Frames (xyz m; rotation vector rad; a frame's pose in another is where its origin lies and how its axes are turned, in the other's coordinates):
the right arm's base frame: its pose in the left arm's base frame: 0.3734 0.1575 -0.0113 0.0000 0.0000 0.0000
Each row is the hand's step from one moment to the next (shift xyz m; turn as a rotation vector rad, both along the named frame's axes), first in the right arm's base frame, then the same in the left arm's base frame.
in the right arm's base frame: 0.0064 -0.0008 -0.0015 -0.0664 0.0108 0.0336
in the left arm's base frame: 0.0064 -0.0008 -0.0015 -0.0664 0.0108 0.0336
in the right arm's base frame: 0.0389 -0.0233 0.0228 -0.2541 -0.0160 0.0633
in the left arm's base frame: 0.0389 -0.0233 0.0228 -0.2541 -0.0160 0.0633
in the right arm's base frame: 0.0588 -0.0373 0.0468 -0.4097 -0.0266 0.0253
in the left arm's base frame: 0.0588 -0.0373 0.0468 -0.4097 -0.0266 0.0253
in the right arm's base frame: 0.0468 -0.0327 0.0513 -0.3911 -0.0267 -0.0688
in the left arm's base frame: 0.0468 -0.0327 0.0513 -0.3911 -0.0267 -0.0688
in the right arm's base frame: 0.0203 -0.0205 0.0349 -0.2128 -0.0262 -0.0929
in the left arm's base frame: 0.0203 -0.0205 0.0349 -0.2128 -0.0262 -0.0929
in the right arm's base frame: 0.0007 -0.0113 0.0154 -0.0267 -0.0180 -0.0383
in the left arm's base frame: 0.0007 -0.0113 0.0154 -0.0267 -0.0180 -0.0383
